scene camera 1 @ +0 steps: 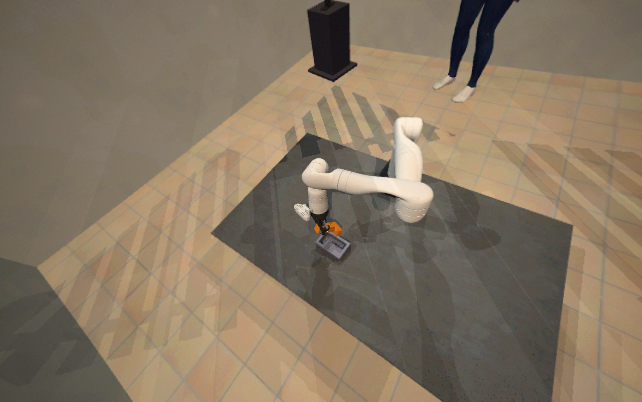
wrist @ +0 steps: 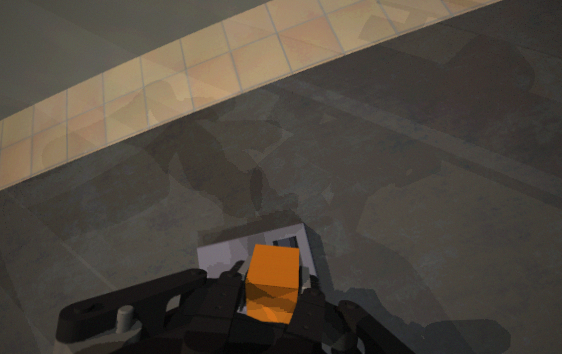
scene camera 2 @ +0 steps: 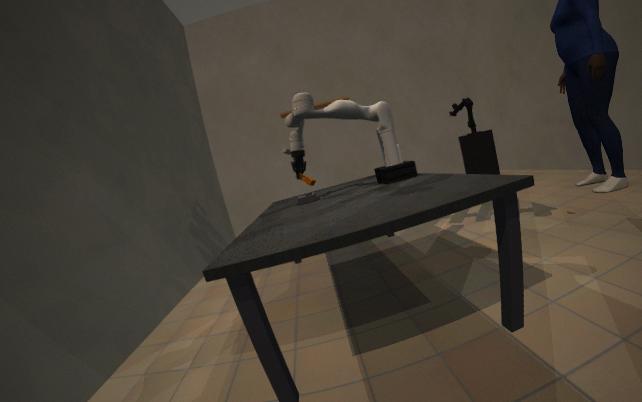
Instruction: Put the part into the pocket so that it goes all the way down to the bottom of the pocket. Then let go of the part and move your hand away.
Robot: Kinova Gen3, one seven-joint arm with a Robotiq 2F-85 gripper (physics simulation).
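The orange part (scene camera 1: 334, 229) (scene camera 2: 308, 179) (wrist: 274, 267) is between the fingers of my gripper (scene camera 1: 324, 229) (scene camera 2: 298, 175) (wrist: 276, 273), which is shut on it. In scene camera 2 the part slopes down to the right and hangs above the table, apart from the block. The grey block (scene camera 1: 328, 253) (scene camera 2: 307, 199) (wrist: 218, 257) with the pocket sits on the table below. In scene camera 1 the part shows just behind the block. In the wrist view the part and fingers hide much of the pocket; a dark corner of it shows past the part's far end.
The dark table (scene camera 1: 480, 280) (scene camera 2: 280, 235) (wrist: 400, 150) bears the block and the arm's base (scene camera 2: 396, 172). The table's edge runs beyond the block in the wrist view. A black pedestal (scene camera 1: 330, 40) (scene camera 2: 480, 152) and a standing person (scene camera 1: 477, 45) (scene camera 2: 592, 100) are off the table.
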